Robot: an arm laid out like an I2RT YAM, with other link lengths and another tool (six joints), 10 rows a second.
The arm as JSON. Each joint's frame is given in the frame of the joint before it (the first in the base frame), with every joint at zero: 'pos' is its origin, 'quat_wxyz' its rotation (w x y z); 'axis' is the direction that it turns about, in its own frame. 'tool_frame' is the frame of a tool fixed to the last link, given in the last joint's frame.
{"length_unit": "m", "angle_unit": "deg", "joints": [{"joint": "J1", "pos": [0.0, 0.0, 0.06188], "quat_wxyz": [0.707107, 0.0, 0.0, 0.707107], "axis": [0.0, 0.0, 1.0]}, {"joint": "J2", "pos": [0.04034, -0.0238, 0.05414], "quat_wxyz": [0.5, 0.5, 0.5, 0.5], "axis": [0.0, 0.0, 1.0]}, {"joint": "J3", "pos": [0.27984, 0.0, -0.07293], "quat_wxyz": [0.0, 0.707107, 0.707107, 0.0], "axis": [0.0, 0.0, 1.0]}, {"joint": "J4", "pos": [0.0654, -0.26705, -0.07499], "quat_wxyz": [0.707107, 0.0, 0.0, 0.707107], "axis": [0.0, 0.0, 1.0]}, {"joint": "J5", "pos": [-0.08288, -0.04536, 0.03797], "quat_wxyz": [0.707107, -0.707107, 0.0, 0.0], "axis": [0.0, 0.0, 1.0]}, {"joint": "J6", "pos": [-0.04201, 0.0, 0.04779], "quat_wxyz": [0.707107, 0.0, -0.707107, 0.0], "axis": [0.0, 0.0, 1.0]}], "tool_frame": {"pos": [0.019, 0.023, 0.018], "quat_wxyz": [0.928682, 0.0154, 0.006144, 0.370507]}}
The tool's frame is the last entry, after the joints.
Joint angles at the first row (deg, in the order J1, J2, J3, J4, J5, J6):
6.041, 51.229, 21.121, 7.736, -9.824, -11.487
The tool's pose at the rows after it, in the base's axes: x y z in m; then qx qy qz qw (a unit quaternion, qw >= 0):
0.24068, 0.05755, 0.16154, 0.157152, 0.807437, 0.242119, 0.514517
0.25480, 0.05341, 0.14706, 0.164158, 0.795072, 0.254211, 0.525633
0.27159, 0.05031, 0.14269, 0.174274, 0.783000, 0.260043, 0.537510
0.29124, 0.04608, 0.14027, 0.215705, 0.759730, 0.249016, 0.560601
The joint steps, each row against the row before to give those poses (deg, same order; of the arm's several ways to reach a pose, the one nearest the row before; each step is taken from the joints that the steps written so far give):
-0.349, 7.022, -2.884, 12.433, 0.292, 1.341
-1.664, 7.675, -1.351, 11.136, -1.623, 1.069
-1.032, 6.520, 1.143, 7.305, -0.229, 1.172
-0.363, 6.207, 1.559, 7.256, 4.601, 2.975

